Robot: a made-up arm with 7 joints. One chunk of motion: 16 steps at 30 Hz.
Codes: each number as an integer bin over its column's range. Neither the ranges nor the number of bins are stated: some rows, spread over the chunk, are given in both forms.
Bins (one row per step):
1: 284 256 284 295 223 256
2: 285 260 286 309 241 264
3: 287 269 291 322 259 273
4: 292 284 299 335 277 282
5: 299 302 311 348 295 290
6: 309 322 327 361 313 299
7: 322 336 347 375 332 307
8: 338 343 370 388 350 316
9: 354 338 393 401 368 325
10: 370 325 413 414 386 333
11: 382 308 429 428 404 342
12: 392 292 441 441 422 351
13: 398 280 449 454 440 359
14: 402 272 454 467 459 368
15: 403 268 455 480 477 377
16: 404 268 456 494 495 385
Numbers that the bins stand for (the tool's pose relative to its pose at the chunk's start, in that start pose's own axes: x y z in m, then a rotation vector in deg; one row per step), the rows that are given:
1: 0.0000 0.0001 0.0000 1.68 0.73 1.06
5: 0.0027 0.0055 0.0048 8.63 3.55 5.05
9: 0.0123 0.0097 0.0192 15.58 6.40 9.16
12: 0.0190 0.0043 0.0277 20.82 8.52 12.21
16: 0.0212 0.0015 0.0303 27.77 11.37 16.21
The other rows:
2: 0.0002 0.0005 0.0004 3.51 1.43 2.00
3: 0.0005 0.0016 0.0013 5.22 2.14 3.05
4: 0.0014 0.0033 0.0027 6.92 2.84 4.11
6: 0.0044 0.0078 0.0076 10.33 4.25 6.11
7: 0.0067 0.0095 0.0111 12.17 4.99 7.05
8: 0.0095 0.0103 0.0152 13.87 5.70 8.10
10: 0.0152 0.0082 0.0227 17.28 7.11 10.10
11: 0.0173 0.0062 0.0256 19.12 7.81 11.16
13: 0.0201 0.0029 0.0291 22.53 9.22 13.15
14: 0.0208 0.0019 0.0300 24.23 9.96 14.21
15: 0.0210 0.0015 0.0301 25.94 10.67 15.27

